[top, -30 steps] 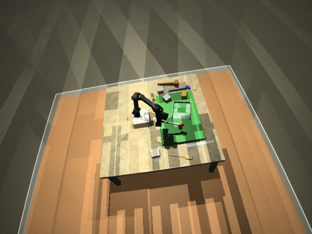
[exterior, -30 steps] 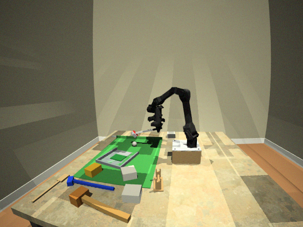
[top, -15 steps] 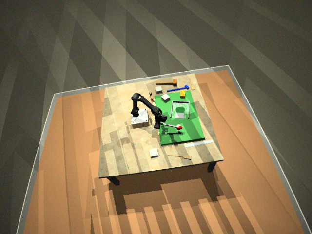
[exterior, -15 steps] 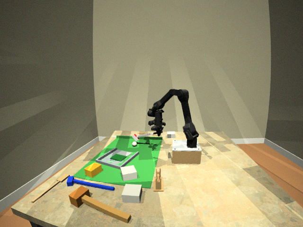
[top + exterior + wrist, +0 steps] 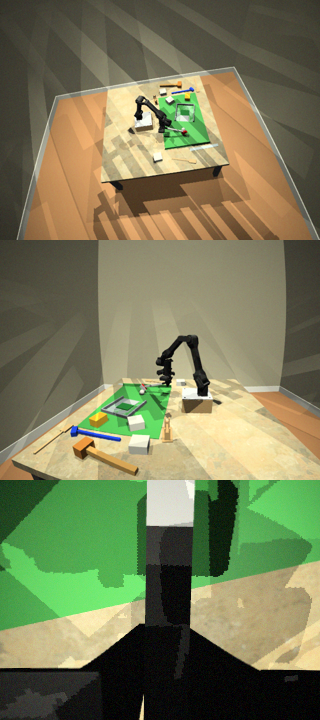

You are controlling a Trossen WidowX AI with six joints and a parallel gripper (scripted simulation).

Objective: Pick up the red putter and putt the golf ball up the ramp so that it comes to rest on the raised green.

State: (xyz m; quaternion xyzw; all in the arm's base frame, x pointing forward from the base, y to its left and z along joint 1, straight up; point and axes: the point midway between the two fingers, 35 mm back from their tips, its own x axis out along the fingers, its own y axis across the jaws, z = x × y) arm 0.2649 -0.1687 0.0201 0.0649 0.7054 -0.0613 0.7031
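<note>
Right now my gripper tip is 12 cm short of the red putter, 2 cm to the left of it and 1 cm above it. The rest, counted from my gripper tip: green mat 22 cm ahead, 18 cm to the left, 8 cm below; grey frame 26 cm ahead, 27 cm to the left, 8 cm below; white golf ball 22 cm ahead, 1 cm to the left, 6 cm below.
</note>
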